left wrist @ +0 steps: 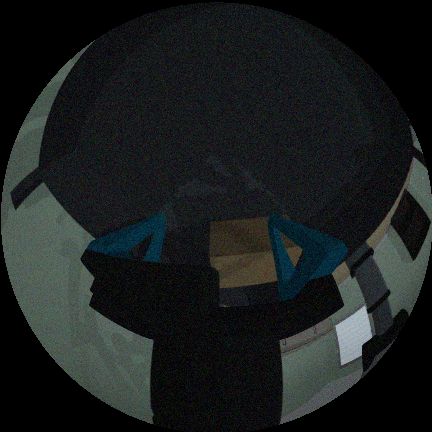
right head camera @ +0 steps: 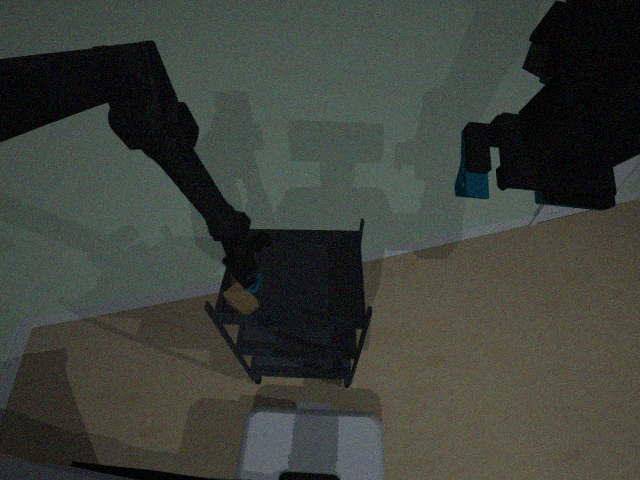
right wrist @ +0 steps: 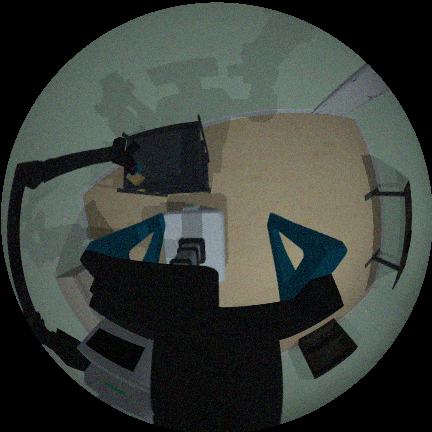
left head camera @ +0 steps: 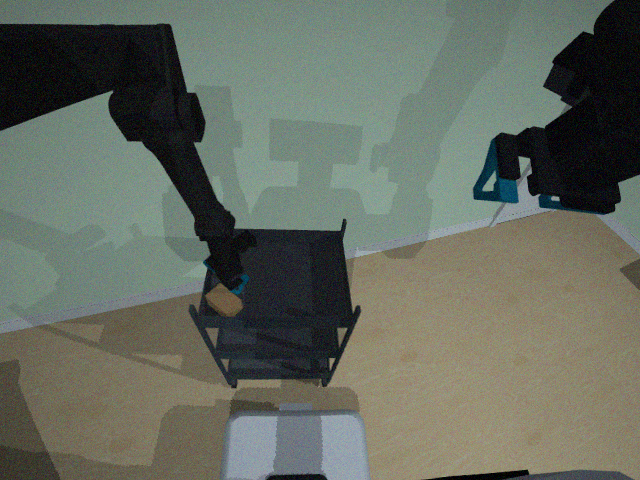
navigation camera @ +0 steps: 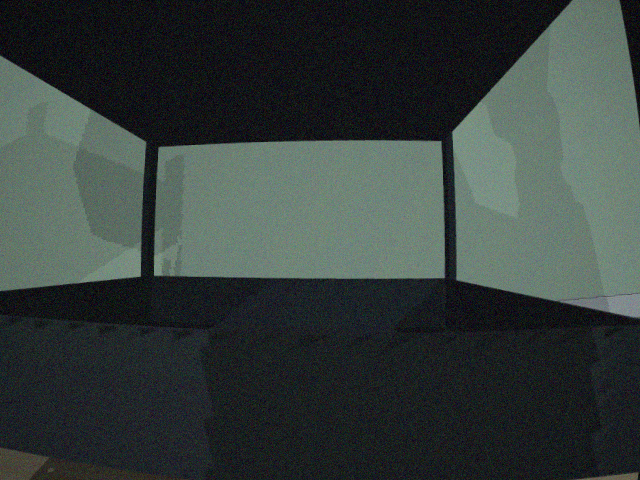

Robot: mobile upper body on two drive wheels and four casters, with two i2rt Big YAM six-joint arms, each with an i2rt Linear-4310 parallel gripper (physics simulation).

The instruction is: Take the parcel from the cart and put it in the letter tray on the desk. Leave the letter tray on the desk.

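Places are measured from the left arm's base along level axes (x ahead, y left, z up), in metres.
Pixels of known places: left gripper, fingertip midpoint: [left wrist: 216, 218] [right head camera: 246, 282] [right wrist: 136, 165] [left head camera: 229, 283]; right gripper, fingertip midpoint: [right head camera: 497, 194] [right wrist: 215, 218] [left head camera: 508, 198].
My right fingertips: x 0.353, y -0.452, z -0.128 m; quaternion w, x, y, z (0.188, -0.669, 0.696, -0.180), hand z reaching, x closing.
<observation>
Behind a point stands the place of what it marks.
The tan box-shaped parcel [left head camera: 224, 300] {x 0.531, y -0.003, z -0.697 m} [right head camera: 241, 298] {x 0.531, y -0.006, z -0.697 m} [left wrist: 240, 271] {x 0.552, y 0.015, z -0.697 m} [right wrist: 136, 178] {x 0.522, y -0.024, z -0.697 m} is on the dark cart [left head camera: 289, 279] {x 0.643, y -0.190, z -0.747 m} [right head camera: 310, 279] {x 0.642, y -0.204, z -0.747 m} [left wrist: 225, 100] {x 0.669, y -0.080, z -0.747 m} [right wrist: 172, 160] {x 0.607, y -0.218, z -0.747 m}, near its left front corner in the head views. My left gripper [left head camera: 223, 281] {x 0.604, y -0.004, z -0.720 m} [right head camera: 238, 283] {x 0.604, y -0.004, z -0.720 m} [left wrist: 216, 218] {x 0.604, y -0.004, z -0.720 m} is open right at the parcel. In the left wrist view the parcel shows between the spread blue fingers, partly behind the picture-right finger. My right gripper [left head camera: 537, 204] [right head camera: 516, 200] {x 0.353, y -0.452, z -0.128 m} [right wrist: 215, 218] {x 0.353, y -0.452, z -0.128 m} is open and empty, high to the right, away from the cart. I cannot make out the letter tray.
My pale base [left head camera: 297, 444] {x 0.201, y -0.230, z -1.150 m} [right head camera: 310, 444] {x 0.197, y -0.220, z -1.150 m} [right wrist: 215, 235] {x 0.118, y -0.420, z -1.151 m} stands close in front of the cart. A wall is behind the cart. In the right wrist view a thin dark table-like frame [right wrist: 409, 220] stands at the right, and a dark brown box-like thing [right wrist: 327, 347] at the lower right.
</observation>
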